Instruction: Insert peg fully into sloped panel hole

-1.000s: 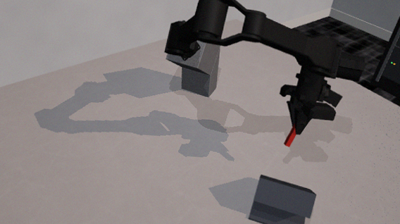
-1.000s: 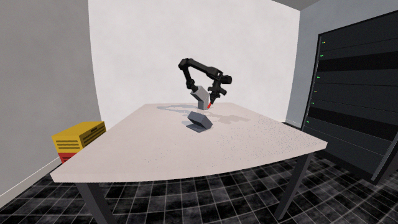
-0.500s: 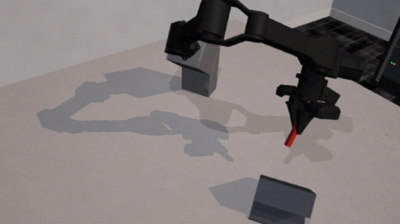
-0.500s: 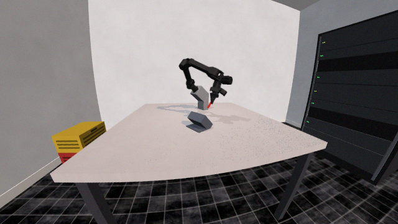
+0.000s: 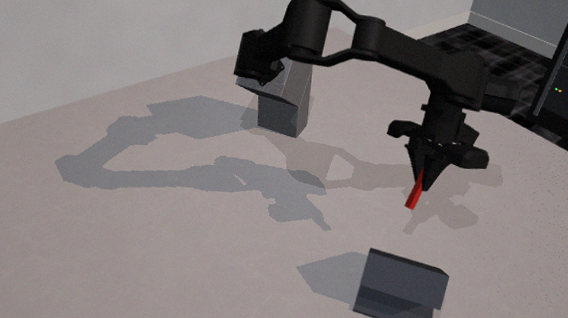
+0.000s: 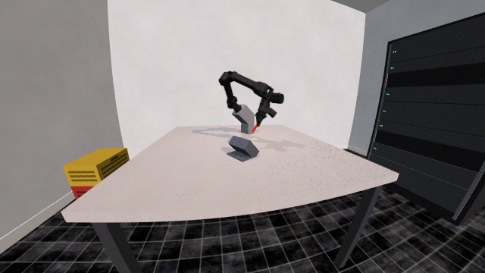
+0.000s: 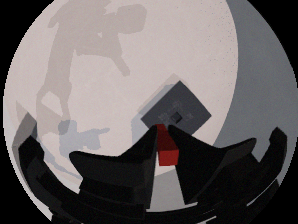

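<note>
Now: hand 3 cm above the red peg and 2 cm to the left of it.
</note>
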